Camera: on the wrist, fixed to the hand. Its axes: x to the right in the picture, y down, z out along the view.
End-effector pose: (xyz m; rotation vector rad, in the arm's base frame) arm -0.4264 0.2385 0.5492 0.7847 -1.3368 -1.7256
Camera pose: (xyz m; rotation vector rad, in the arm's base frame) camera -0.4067 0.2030 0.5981 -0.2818 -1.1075 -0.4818
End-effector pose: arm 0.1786 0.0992 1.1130 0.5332 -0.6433 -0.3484
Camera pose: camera 0.2163 0.1423 1.1406 -0.1838 -0.7142 1.0739
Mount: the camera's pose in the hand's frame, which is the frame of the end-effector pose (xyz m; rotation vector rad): 0.0213 0.0560 -0.0212 -0.1563 0.1387 1.5419
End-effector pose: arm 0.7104 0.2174 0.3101 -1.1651 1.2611 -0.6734
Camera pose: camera 0.6842 0.2102 0.2526 -0.0094 1.8752 0.5175
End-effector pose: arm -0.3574 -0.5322 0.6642 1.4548 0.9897 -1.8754
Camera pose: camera -0.3066 -0.5465 0.6288 1.4858 -0.1059 -0.5408
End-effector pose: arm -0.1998 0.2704 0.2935 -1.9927 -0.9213 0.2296
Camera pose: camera -0.1455 0.2533 0.2652 -2.4053 0.8749 0.8359
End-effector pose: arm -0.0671 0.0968 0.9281 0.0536 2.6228 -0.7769
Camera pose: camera -0.0862 0.1537 0.9072 1.7967 1.8444 0.0251
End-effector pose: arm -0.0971 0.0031 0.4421 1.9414 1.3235 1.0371
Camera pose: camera -0.0826 0.0039 0.5040 -2.4886 0.4934 -1.6856
